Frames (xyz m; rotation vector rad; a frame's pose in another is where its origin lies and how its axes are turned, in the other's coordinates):
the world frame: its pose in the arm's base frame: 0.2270 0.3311 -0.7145 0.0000 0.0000 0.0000
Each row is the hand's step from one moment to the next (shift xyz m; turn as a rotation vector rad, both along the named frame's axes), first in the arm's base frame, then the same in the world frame.
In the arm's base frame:
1: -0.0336 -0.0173 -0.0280 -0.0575 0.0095 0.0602
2: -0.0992 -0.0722 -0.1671 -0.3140 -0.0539 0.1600
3: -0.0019 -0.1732 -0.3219 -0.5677 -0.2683 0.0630
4: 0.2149 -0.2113 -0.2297 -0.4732 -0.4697 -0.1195
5: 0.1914 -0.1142 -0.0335 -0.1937 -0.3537 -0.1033
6: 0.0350 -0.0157 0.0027 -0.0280 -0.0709 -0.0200
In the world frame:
1: -0.0336 -0.0173 -0.0280 -0.0575 0.0095 0.0602
2: -0.0992 -0.0722 -0.1671 -0.3140 -0.0539 0.1600
3: -0.0019 -0.1732 -0.3219 -0.5677 -0.2683 0.0630
4: 0.2149 -0.2113 -0.2297 -0.4732 -0.4697 -0.1195
5: 0.1914 -0.1142 -0.0335 -0.1937 -0.3537 -0.1033
6: 0.0350 -0.0157 0.0027 -0.0280 -0.0709 -0.0200

